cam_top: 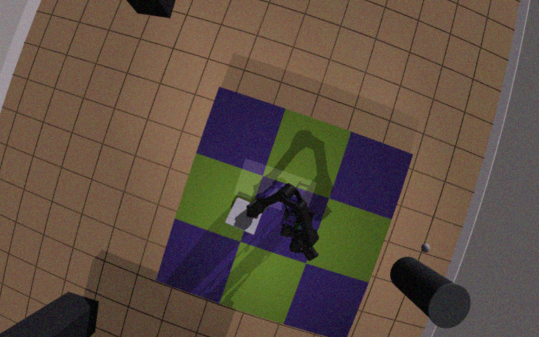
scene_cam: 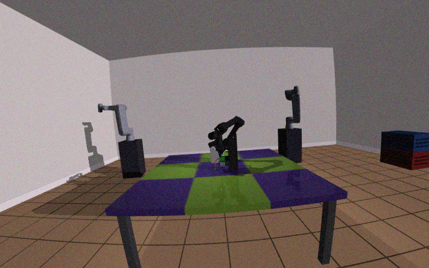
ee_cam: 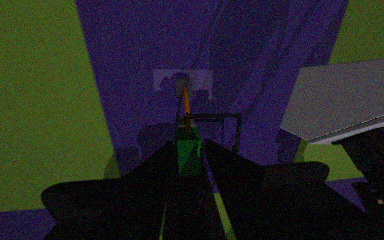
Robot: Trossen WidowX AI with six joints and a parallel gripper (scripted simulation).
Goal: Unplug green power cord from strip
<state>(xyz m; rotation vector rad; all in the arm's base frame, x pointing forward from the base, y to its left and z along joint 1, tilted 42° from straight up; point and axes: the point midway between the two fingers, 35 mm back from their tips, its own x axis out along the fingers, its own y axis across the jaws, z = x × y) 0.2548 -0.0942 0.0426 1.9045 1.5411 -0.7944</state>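
The green plug lies 40 mm to the left of my gripper tip and 10 mm below it. From my gripper tip the other things lie so: dark block 130 mm to the left, 40 mm above, 10 mm ahead.
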